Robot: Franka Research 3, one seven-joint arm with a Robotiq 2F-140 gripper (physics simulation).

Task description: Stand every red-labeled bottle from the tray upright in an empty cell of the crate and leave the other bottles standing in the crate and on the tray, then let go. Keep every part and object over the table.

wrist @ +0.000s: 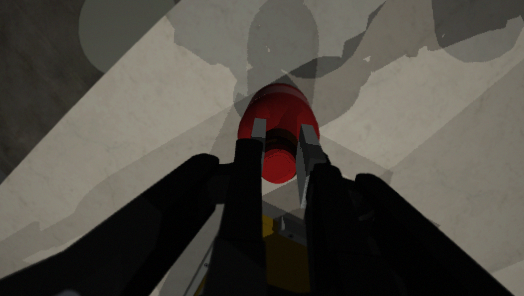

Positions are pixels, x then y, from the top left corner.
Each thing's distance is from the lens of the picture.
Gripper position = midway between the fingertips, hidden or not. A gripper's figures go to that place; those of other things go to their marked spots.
my gripper [280,140]: 0.21 m
red-labeled bottle [285,108]: 0.24 m
